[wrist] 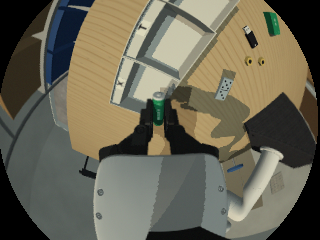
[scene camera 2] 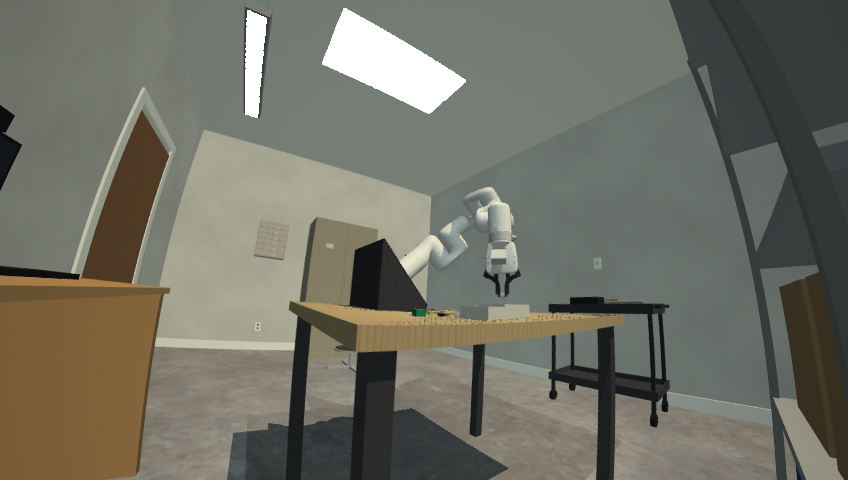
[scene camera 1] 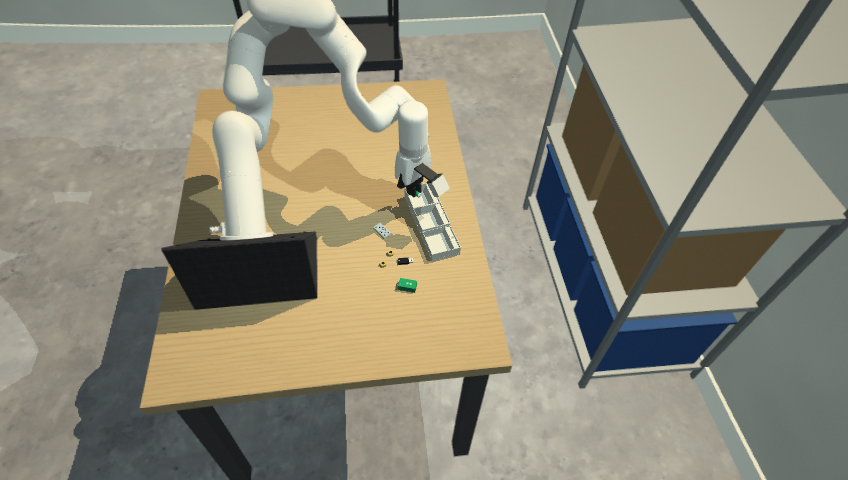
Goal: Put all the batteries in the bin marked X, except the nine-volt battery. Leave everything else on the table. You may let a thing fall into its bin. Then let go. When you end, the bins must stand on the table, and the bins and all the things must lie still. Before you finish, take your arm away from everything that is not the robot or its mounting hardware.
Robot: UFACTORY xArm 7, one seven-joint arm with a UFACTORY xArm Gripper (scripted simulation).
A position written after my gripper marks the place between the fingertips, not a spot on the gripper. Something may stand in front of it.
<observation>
In view: my gripper (scene camera 1: 414, 192).
My gripper shows as well in the wrist view (wrist: 158, 107).
</observation>
